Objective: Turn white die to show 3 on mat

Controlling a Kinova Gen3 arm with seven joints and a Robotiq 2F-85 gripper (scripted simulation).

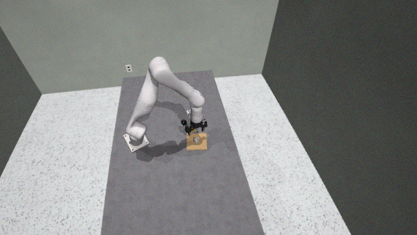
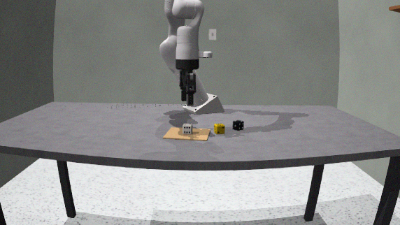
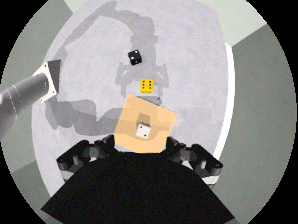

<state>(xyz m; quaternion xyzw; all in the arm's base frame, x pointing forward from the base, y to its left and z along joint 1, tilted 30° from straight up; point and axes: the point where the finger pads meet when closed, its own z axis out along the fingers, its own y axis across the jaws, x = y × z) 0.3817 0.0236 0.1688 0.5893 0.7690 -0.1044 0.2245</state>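
My hand is 9 cm above the white die. Also, from my hand: tan mat 11 cm below; yellow die 1 cm behind, 11 cm to the left, 9 cm below; black die 7 cm behind, 18 cm to the left, 9 cm below.
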